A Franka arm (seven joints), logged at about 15 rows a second.
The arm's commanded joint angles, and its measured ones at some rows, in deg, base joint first. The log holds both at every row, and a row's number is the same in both.
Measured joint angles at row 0:
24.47 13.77 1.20 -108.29 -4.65 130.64 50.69
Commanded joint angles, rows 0 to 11:
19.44 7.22 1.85 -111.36 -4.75 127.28 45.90
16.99 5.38 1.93 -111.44 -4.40 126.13 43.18
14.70 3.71 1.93 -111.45 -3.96 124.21 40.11
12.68 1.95 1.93 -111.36 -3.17 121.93 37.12
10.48 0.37 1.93 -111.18 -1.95 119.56 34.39
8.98 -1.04 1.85 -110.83 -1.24 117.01 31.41
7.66 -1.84 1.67 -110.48 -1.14 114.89 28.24
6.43 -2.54 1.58 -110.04 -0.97 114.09 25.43
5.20 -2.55 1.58 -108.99 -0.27 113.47 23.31
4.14 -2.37 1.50 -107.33 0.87 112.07 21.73
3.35 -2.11 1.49 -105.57 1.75 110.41 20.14
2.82 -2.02 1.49 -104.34 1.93 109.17 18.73
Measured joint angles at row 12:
4.52 -2.63 0.93 -107.39 -0.17 111.99 22.45
